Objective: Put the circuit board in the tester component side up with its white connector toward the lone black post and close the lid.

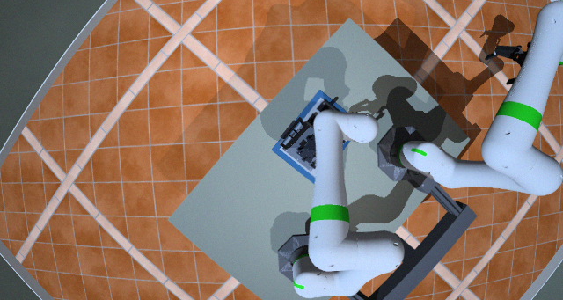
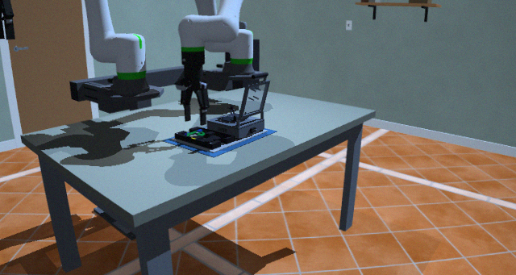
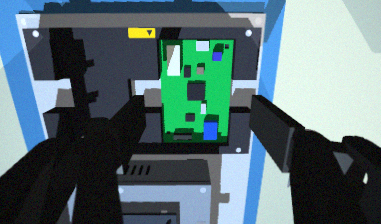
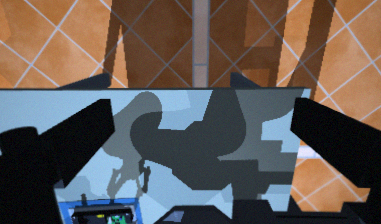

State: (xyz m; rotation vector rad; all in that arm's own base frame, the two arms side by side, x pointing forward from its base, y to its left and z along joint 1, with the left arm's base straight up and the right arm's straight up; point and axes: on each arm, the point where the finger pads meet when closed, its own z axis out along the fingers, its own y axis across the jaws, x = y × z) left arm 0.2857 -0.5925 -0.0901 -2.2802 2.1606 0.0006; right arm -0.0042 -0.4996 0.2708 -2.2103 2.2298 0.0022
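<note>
The green circuit board lies 70 mm below my left hand. From my left hand the other things lie so: clear lid 180 mm to the left, 170 mm ahead, 90 mm above; then black tray 80 mm below, 50 mm ahead.
</note>
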